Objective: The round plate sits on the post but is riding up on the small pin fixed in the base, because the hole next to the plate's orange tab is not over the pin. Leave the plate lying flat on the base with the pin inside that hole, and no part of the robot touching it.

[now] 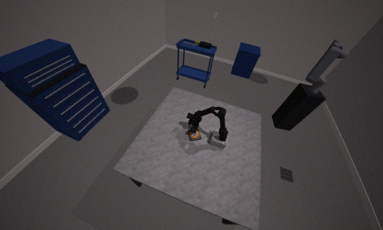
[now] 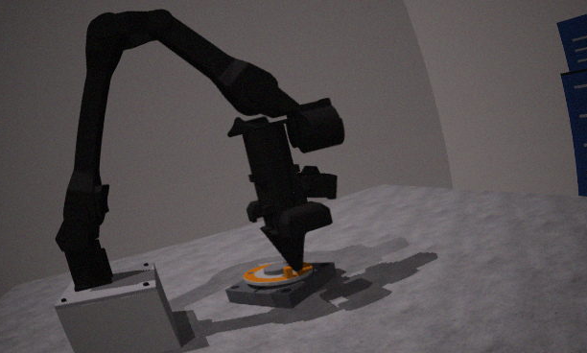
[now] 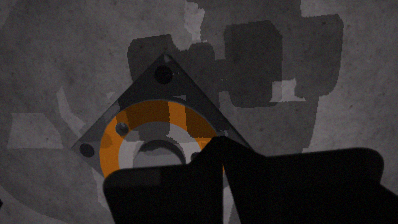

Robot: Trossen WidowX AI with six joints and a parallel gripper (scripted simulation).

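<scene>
My gripper tip is 3 cm to the right of the round plate and 1 cm past it. Also, from my gripper tip: dark square base (5 cm to the left, 2 cm below, 1 cm behind).
</scene>
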